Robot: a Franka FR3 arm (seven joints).
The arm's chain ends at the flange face. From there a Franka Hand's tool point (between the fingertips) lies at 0.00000 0.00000 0.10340 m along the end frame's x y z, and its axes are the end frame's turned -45 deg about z.
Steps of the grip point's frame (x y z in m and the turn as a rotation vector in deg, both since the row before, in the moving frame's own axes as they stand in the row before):
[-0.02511, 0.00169, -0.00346, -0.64, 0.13, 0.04]
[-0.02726, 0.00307, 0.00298, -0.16, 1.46, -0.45]
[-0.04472, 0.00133, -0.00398, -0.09, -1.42, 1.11]
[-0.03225, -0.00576, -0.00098, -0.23, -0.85, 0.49]
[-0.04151, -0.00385, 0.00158, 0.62, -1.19, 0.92]
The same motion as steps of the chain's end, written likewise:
[-0.01754, 0.01830, -0.00345, -0.36, 0.54, 0.04]
[-0.01917, 0.02311, 0.00301, 0.92, 1.15, -0.45]
[-0.02897, 0.03065, -0.00395, -1.07, -0.94, 1.11]
[-0.02608, 0.01736, -0.00097, -0.76, -0.44, 0.49]
[-0.02976, 0.02592, 0.00161, -0.40, -1.28, 0.92]

